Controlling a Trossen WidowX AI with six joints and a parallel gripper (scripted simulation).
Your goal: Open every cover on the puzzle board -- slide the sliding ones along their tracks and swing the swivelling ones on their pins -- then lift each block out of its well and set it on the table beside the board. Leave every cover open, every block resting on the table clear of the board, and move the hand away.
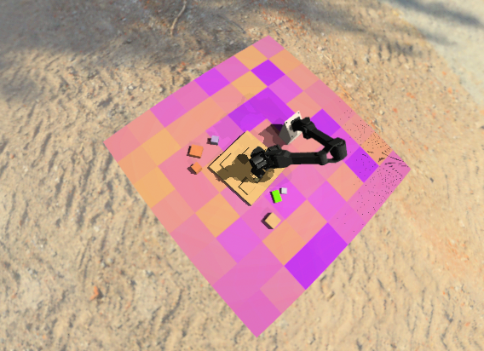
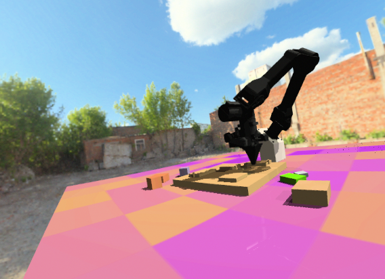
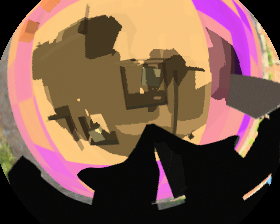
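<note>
The tan puzzle board is 4 cm ahead of my gripper tip, 5 cm to the right of it and 1 cm below it. Round my gripper tip: green block 4 cm ahead, 16 cm to the left, 3 cm below; then greyish-purple block 12 cm ahead, 28 cm to the right, 2 cm below; then tan block 14 cm ahead, 25 cm to the left, 2 cm below.
</note>
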